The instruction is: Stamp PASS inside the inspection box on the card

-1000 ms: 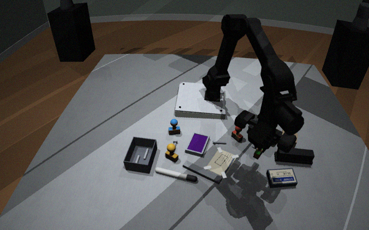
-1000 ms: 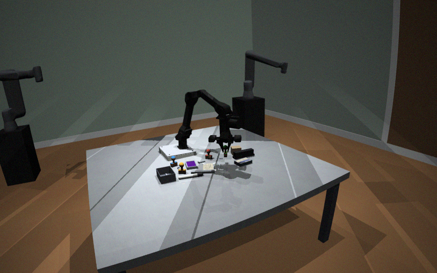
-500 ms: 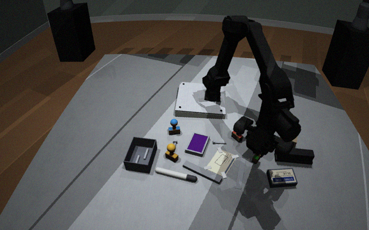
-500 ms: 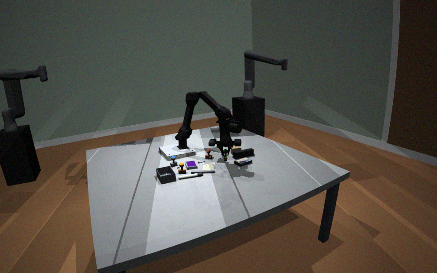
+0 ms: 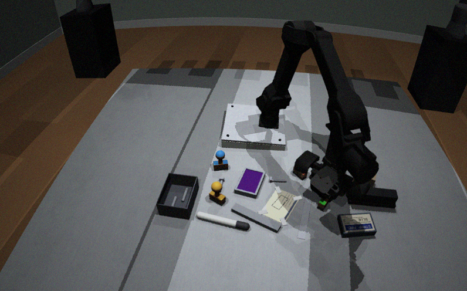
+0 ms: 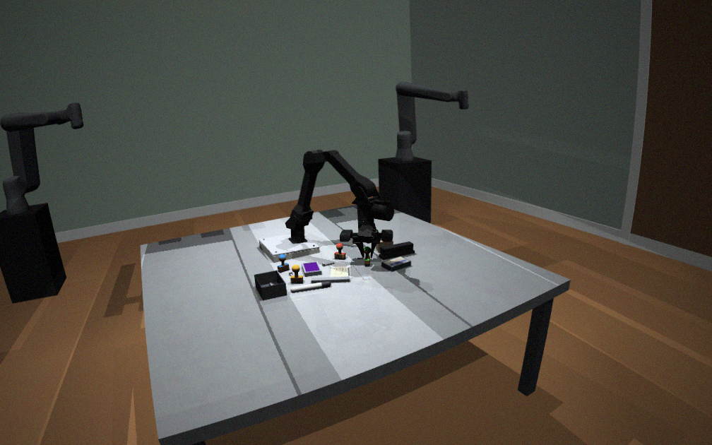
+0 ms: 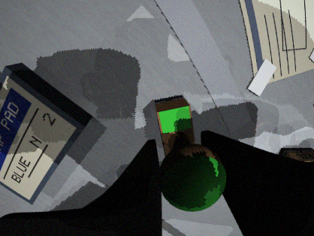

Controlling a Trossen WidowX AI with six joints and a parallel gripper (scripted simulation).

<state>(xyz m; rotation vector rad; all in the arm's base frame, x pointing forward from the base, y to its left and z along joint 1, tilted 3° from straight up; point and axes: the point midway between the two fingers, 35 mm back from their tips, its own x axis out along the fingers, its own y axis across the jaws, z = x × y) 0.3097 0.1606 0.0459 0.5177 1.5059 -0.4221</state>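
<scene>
Right now my gripper tip is right at the green-topped stamp. Also, from my gripper tip: cream card: 1 cm ahead, 11 cm to the right, 3 cm below; labelled tin: 6 cm ahead, 8 cm to the left, 2 cm below; red stamp: 11 cm behind, 6 cm to the right, 1 cm below.
</scene>
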